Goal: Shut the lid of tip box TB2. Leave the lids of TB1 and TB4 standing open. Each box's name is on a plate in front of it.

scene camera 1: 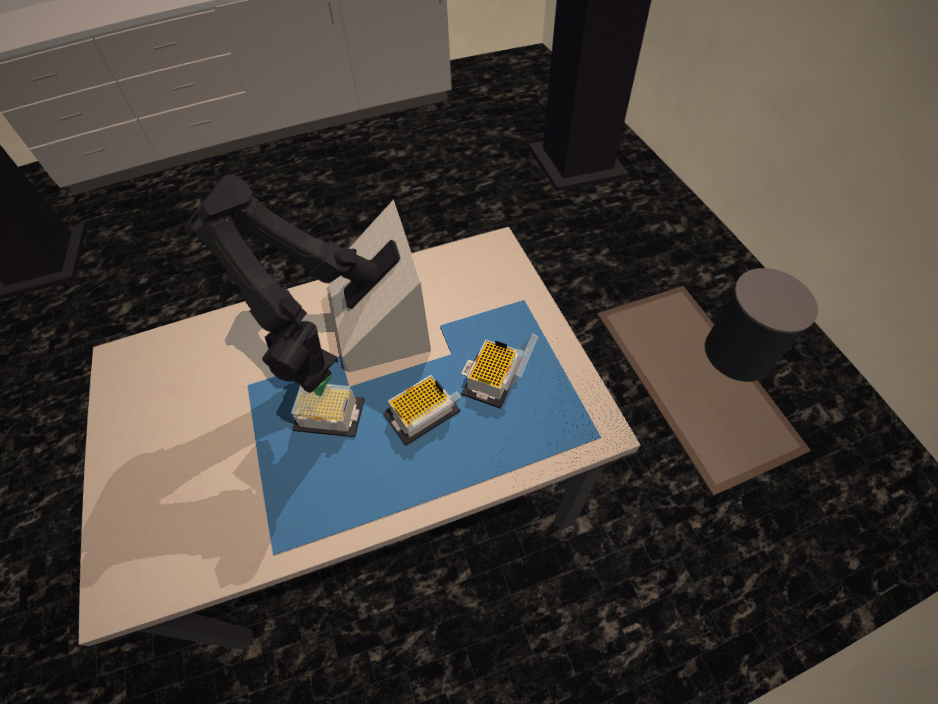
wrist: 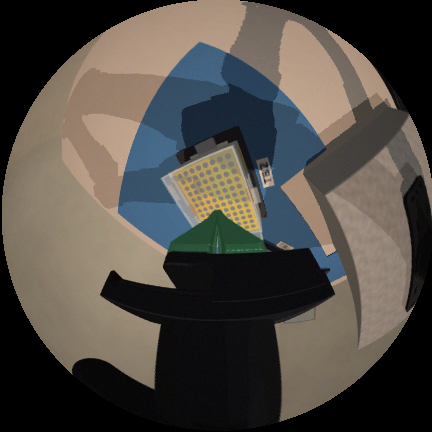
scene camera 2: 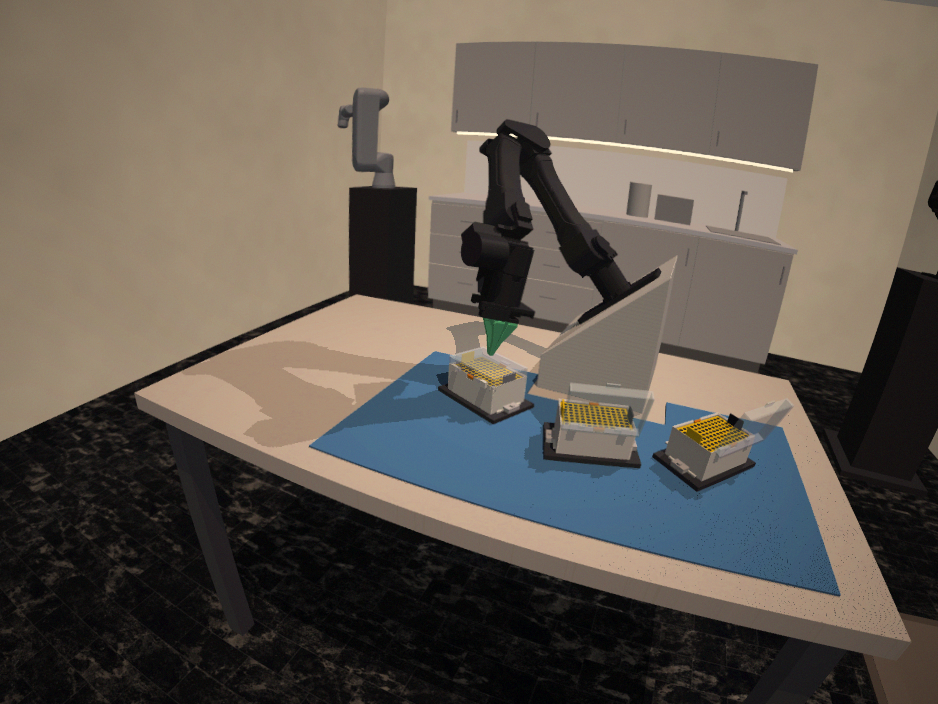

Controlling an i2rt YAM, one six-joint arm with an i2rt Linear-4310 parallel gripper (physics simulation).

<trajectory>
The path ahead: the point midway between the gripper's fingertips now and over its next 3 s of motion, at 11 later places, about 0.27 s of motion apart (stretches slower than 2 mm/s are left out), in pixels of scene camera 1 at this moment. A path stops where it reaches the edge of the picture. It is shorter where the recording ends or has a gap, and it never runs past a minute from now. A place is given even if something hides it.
My gripper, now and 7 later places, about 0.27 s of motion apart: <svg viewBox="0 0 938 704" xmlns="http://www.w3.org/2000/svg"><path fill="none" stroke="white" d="M319 395L319 392L319 394L318 397L319 395L312 392L310 387L310 385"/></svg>
</trajectory>
